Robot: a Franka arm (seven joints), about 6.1 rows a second.
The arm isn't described. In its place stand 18 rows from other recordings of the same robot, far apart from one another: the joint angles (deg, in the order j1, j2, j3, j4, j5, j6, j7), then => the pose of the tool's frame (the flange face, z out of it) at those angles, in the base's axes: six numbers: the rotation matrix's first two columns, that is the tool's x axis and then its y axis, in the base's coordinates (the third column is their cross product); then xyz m.
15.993 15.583 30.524 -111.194 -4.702 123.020 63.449 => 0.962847 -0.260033 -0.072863 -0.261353 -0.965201 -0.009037 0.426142 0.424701 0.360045
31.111 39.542 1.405 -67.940 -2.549 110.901 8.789 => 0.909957 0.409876 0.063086 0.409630 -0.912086 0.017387 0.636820 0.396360 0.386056
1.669 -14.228 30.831 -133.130 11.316 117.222 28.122 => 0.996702 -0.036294 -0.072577 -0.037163 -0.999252 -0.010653 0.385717 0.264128 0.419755
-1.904 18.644 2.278 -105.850 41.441 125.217 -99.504 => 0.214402 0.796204 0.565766 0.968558 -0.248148 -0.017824 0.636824 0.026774 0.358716
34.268 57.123 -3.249 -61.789 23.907 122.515 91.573 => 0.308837 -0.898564 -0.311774 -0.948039 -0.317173 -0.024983 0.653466 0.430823 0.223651
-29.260 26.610 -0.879 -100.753 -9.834 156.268 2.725 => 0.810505 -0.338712 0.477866 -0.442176 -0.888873 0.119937 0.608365 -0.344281 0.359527
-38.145 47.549 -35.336 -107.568 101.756 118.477 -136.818 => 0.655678 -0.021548 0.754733 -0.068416 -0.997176 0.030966 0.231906 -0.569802 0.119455
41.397 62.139 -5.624 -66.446 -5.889 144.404 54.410 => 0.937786 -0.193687 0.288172 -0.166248 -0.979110 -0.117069 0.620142 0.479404 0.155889
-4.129 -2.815 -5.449 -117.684 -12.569 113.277 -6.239 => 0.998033 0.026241 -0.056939 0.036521 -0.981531 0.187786 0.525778 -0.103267 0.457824
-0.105 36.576 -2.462 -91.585 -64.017 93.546 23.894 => 0.952435 -0.167895 -0.254321 0.168113 -0.406599 0.898006 0.650516 -0.116350 0.274583
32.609 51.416 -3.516 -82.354 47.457 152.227 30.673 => 0.794699 -0.592229 -0.133115 -0.569344 -0.651206 -0.501775 0.655803 0.352580 0.181188
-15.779 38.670 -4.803 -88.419 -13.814 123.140 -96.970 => 0.065981 0.971193 -0.228977 0.988860 -0.094329 -0.115144 0.654248 -0.247104 0.252387
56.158 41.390 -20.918 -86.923 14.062 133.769 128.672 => -0.111065 -0.991857 -0.062315 -0.982971 0.118875 -0.140134 0.560562 0.458219 0.269625
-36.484 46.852 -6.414 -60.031 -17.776 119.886 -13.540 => 0.944030 -0.314195 0.100442 -0.327293 -0.854301 0.403793 0.588936 -0.524786 0.377663
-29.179 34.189 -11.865 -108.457 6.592 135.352 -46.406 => 0.993433 0.037788 -0.107997 0.032686 -0.998282 -0.048631 0.471232 -0.402758 0.182624
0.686 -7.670 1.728 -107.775 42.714 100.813 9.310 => 0.968288 -0.204682 -0.143261 -0.248003 -0.718114 -0.650236 0.522540 0.083063 0.587985
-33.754 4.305 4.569 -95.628 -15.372 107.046 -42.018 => 0.958945 0.270210 -0.086084 0.283494 -0.921302 0.266148 0.512718 -0.311340 0.564374
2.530 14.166 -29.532 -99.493 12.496 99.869 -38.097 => 0.983288 0.143781 -0.111672 0.120727 -0.974103 -0.191174 0.552274 -0.236798 0.433310
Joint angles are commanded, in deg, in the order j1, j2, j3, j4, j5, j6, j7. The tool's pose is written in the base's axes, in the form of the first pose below.
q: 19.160 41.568 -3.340 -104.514 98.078 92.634 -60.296
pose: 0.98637 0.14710 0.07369 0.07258 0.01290 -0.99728 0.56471 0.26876 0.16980
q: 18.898 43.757 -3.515 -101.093 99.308 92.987 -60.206
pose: 0.98829 0.12111 0.09279 0.09103 0.01996 -0.99565 0.58201 0.26877 0.16727
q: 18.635 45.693 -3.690 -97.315 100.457 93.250 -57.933
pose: 0.99159 0.09836 0.08416 0.08189 0.02693 -0.99628 0.60106 0.26949 0.16996
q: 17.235 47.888 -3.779 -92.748 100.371 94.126 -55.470
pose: 0.99414 0.06992 0.08240 0.08146 0.01621 -0.99655 0.62669 0.25851 0.17288
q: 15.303 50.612 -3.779 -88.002 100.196 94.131 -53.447
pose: 0.99568 0.04296 0.08235 0.08171 0.01637 -0.99652 0.65132 0.24228 0.17222
